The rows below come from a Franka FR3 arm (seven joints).
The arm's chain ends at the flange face. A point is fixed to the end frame.
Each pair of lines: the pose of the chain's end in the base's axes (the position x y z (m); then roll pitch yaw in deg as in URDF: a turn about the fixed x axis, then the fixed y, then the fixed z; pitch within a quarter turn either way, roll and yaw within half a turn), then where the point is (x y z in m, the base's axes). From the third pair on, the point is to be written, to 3 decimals.
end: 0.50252, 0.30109, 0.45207, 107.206, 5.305, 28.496
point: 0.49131 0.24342 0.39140
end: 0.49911, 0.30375, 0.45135, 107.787, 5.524, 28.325
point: 0.48717 0.24655 0.39037
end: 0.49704, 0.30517, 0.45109, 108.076, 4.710, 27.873
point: 0.485 0.249 0.389
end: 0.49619, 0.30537, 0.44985, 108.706, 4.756, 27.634
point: 0.484 0.250 0.388
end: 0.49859, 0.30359, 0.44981, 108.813, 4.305, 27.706
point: 0.487 0.248 0.387
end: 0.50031, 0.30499, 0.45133, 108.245, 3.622, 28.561
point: 0.490 0.249 0.389
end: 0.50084, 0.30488, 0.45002, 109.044, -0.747, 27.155
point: 0.493 0.252 0.384
